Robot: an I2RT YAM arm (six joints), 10 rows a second.
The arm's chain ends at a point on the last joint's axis. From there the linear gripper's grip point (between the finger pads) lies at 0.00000 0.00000 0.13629 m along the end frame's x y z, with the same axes.
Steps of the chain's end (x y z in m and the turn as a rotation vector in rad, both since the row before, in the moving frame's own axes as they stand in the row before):
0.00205, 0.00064, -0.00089, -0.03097, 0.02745, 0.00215
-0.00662, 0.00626, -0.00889, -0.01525, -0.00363, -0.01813
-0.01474, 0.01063, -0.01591, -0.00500, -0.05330, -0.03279
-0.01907, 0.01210, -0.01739, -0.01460, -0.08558, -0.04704
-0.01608, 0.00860, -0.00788, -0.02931, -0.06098, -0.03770
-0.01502, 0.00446, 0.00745, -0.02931, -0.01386, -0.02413
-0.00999, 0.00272, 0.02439, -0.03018, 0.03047, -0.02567
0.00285, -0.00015, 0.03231, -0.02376, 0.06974, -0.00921
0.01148, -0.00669, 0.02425, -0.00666, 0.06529, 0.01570
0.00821, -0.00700, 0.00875, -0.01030, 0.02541, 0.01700
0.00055, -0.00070, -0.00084, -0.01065, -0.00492, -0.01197
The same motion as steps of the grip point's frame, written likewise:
0.00579, 0.00486, -0.00101, -0.03097, 0.02745, 0.00215
-0.00710, 0.00834, -0.00891, -0.01525, -0.00363, -0.01813
-0.02199, 0.01143, -0.01611, -0.00500, -0.05330, -0.03279
-0.03067, 0.01436, -0.01790, -0.01460, -0.08558, -0.04704
-0.02431, 0.01275, -0.00819, -0.02931, -0.06098, -0.03770
-0.01686, 0.00848, 0.00738, -0.02931, -0.01386, -0.02413
-0.00579, 0.00678, 0.02426, -0.03018, 0.03047, -0.02567
0.01236, 0.00304, 0.03194, -0.02376, 0.06974, -0.00921
0.02036, -0.00571, 0.02396, -0.00666, 0.06529, 0.01570
0.01166, -0.00557, 0.00870, -0.01030, 0.02541, 0.01700
-0.00011, 0.00076, -0.00085, -0.01065, -0.00492, -0.01197

